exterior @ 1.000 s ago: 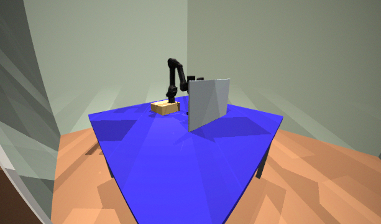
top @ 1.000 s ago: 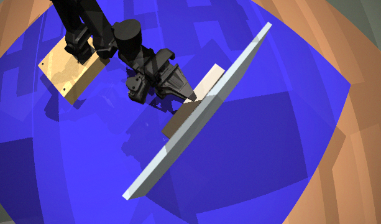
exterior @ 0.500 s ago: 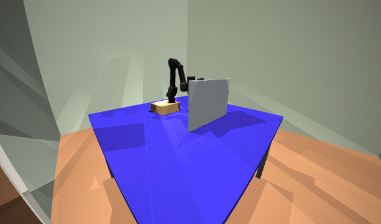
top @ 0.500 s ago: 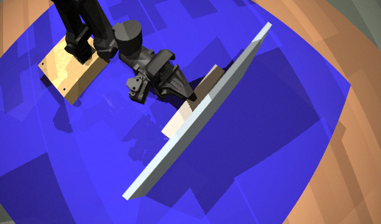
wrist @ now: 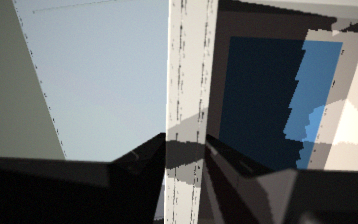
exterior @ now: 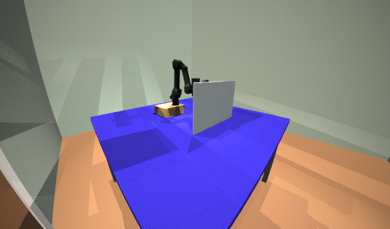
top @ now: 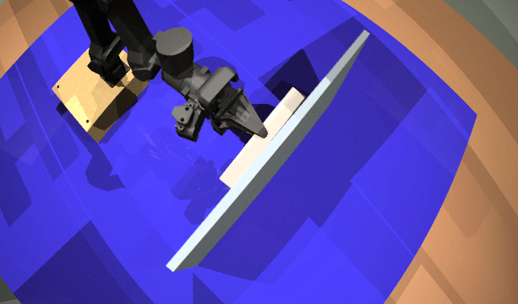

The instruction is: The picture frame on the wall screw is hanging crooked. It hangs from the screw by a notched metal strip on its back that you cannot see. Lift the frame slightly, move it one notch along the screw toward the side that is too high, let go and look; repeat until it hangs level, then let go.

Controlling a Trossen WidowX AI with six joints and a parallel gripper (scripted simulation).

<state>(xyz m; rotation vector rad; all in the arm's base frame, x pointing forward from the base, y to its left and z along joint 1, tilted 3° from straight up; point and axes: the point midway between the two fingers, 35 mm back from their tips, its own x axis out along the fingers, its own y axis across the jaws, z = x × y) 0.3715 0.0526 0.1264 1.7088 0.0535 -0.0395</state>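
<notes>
Right now my gripper tip is 5 cm above the picture frame, 1 cm to the right of it and 1 cm short of it. Round my gripper tip: grey wall panel: 7 cm below, 2 cm ahead.
</notes>
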